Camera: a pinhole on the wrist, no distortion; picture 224 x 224 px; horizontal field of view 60.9 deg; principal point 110.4 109.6 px. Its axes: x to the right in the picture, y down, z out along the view. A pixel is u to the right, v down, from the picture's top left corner.
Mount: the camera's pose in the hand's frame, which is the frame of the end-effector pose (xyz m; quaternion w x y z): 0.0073 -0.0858 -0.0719 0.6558 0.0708 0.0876 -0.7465
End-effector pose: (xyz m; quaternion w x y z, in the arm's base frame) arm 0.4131 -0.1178 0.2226 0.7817 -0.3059 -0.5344 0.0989
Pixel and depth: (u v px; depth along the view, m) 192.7 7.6 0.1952
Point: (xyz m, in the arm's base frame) 0.2429 -0.2870 0.2815
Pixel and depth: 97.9 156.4 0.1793
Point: 0.3216 -0.1483 0.3597
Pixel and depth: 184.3 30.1 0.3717
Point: 0.0601 -0.3264 0.3299
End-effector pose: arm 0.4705 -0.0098 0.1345 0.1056 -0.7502 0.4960 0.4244
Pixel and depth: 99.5 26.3 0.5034
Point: 0.3293 0.4434 -0.0205
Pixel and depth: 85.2 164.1 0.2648
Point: 0.4826 0.1010 -0.0814
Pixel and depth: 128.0 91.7 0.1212
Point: 0.5483 0.0780 0.0783
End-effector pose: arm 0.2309 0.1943 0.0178 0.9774 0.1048 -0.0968 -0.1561
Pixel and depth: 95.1 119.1 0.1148
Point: 0.2064 0.0861 0.0360
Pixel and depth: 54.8 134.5 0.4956
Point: 0.2031 0.0262 0.4400
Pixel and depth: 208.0 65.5 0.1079
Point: 0.1583 0.0492 -0.0025
